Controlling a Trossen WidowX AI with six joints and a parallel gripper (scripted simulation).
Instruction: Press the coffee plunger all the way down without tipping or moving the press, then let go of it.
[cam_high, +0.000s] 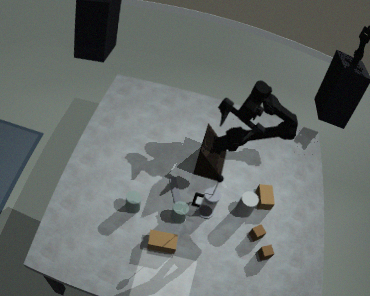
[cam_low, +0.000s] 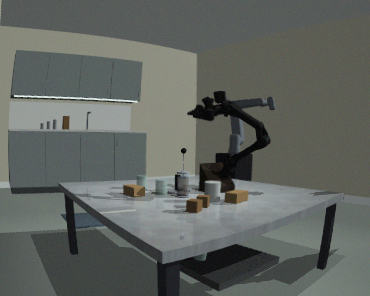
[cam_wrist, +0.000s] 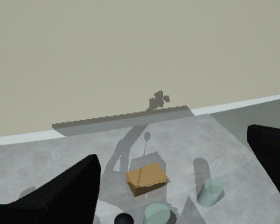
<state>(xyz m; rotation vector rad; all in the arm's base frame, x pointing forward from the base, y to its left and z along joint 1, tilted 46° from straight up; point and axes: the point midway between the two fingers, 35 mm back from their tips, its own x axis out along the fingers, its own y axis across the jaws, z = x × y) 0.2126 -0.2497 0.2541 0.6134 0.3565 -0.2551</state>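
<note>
My gripper tip is 50 mm short of the coffee press and 310 mm above it. Round my gripper tip: white cylinder 190 mm to the left, 380 mm below.
</note>
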